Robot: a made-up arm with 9 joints. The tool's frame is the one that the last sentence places.
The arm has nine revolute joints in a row. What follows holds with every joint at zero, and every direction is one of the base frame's.
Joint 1 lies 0.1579 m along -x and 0.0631 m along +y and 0.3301 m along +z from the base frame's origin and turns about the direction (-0.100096, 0.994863, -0.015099), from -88.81 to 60.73 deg.
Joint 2 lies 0.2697 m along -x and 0.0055 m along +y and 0.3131 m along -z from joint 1 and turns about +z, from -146.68 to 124.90 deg.
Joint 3 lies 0.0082 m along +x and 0.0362 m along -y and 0.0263 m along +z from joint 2 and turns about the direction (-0.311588, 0.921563, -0.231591), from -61.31 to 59.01 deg.
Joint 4 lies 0.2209 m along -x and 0.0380 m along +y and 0.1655 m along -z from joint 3 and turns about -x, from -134.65 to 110.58 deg.
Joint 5 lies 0.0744 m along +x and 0.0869 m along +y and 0.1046 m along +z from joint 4 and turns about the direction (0.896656, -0.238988, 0.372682), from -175.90 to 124.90 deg.
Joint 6 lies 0.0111 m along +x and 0.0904 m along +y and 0.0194 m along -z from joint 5 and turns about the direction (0.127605, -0.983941, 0.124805), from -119.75 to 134.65 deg.
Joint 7 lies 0.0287 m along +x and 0.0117 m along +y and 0.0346 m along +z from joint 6 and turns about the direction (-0.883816, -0.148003, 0.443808), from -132.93 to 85.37 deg.
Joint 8 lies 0.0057 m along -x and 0.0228 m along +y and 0.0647 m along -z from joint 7 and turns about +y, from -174.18 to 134.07 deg.
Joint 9 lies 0.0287 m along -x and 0.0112 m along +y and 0.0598 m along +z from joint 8 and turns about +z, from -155.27 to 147.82 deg.
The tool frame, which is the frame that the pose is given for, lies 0.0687 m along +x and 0.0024 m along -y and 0.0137 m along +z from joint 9; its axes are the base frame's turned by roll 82.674, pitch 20.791 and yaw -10.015 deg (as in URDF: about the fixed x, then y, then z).
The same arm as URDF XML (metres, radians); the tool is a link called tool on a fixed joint. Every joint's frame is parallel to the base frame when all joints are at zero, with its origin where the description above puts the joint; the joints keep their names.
<robot name="arm">
  <joint name="tool_fixed" type="fixed">
    <parent link="link9"/>
    <child link="tool"/>
    <origin xyz="0.0687 -0.0024 0.0137" rpy="1.4429 0.3629 -0.1748"/>
  </joint>
  <joint name="joint 9" type="revolute">
    <parent link="link8"/>
    <child link="link9"/>
    <origin xyz="-0.0287 0.0112 0.0598"/>
    <axis xyz="0 0 1"/>
    <limit lower="-2.7100" upper="2.5799"/>
  </joint>
  <joint name="joint 8" type="revolute">
    <parent link="link7"/>
    <child link="link8"/>
    <origin xyz="-0.0057 0.0228 -0.0647"/>
    <axis xyz="0 1 0"/>
    <limit lower="-3.0400" upper="2.3400"/>
  </joint>
  <joint name="joint 7" type="revolute">
    <parent link="link6"/>
    <child link="link7"/>
    <origin xyz="0.0287 0.0117 0.0346"/>
    <axis xyz="-0.883816 -0.148003 0.443808"/>
    <limit lower="-2.3201" upper="1.4900"/>
  </joint>
  <joint name="joint 6" type="revolute">
    <parent link="link5"/>
    <child link="link6"/>
    <origin xyz="0.0111 0.0904 -0.0194"/>
    <axis xyz="0.127605 -0.983941 0.124805"/>
    <limit lower="-2.0900" upper="2.3501"/>
  </joint>
  <joint name="joint 5" type="revolute">
    <parent link="link4"/>
    <child link="link5"/>
    <origin xyz="0.0744 0.0869 0.1046"/>
    <axis xyz="0.896656 -0.238988 0.372682"/>
    <limit lower="-3.0700" upper="2.1799"/>
  </joint>
  <joint name="joint 4" type="revolute">
    <parent link="link3"/>
    <child link="link4"/>
    <origin xyz="-0.2209 0.0380 -0.1655"/>
    <axis xyz="-1 0 0"/>
    <limit lower="-2.3501" upper="1.9300"/>
  </joint>
  <joint name="joint 3" type="revolute">
    <parent link="link2"/>
    <child link="link3"/>
    <origin xyz="0.0082 -0.0362 0.0263"/>
    <axis xyz="-0.311588 0.921563 -0.231591"/>
    <limit lower="-1.0701" upper="1.0299"/>
  </joint>
  <joint name="joint 2" type="revolute">
    <parent link="link1"/>
    <child link="link2"/>
    <origin xyz="-0.2697 0.0055 -0.3131"/>
    <axis xyz="0 0 1"/>
    <limit lower="-2.5600" upper="2.1799"/>
  </joint>
  <joint name="joint 1" type="revolute">
    <parent link="base_link"/>
    <child link="link1"/>
    <origin xyz="-0.1579 0.0631 0.3301"/>
    <axis xyz="-0.100096 0.994863 -0.015099"/>
    <limit lower="-1.5500" upper="1.0599"/>
  </joint>
  <link name="base_link"/>
  <link name="link1"/>
  <link name="link2"/>
  <link name="link3"/>
  <link name="link4"/>
  <link name="link5"/>
  <link name="link6"/>
  <link name="link7"/>
  <link name="link8"/>
  <link name="link9"/>
  <link name="tool"/>
</robot>

